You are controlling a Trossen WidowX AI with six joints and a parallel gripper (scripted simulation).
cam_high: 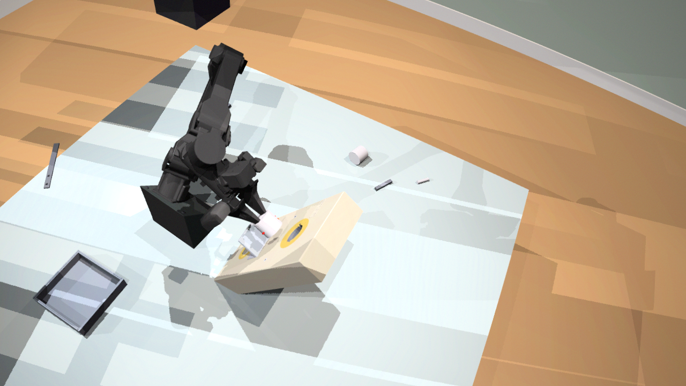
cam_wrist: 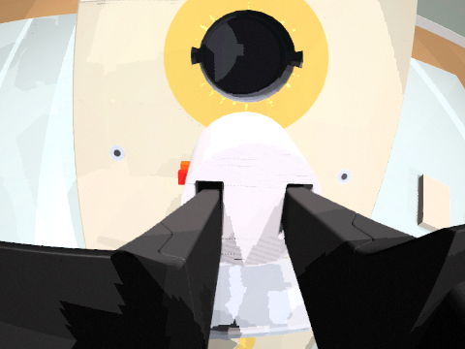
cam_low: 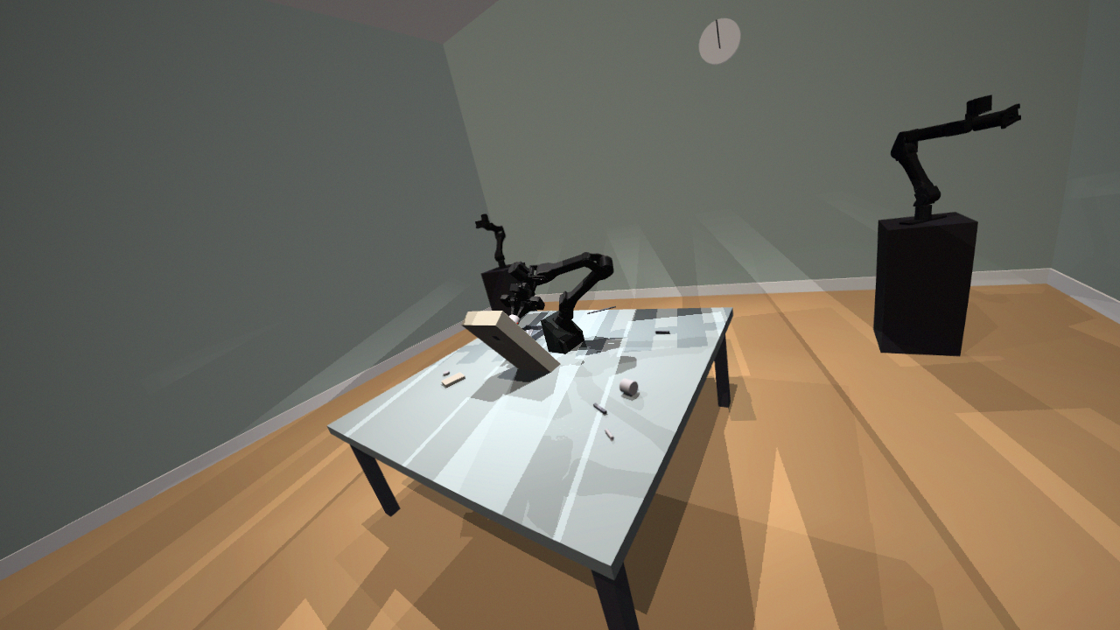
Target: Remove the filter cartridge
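The round filter cartridge lies 1 cm ahead of my gripper tip and 1 cm below it. Round my gripper tip: beige service panel 4 cm ahead, 8 cm below; then tray 34 cm behind, 29 cm to the right, 23 cm below.
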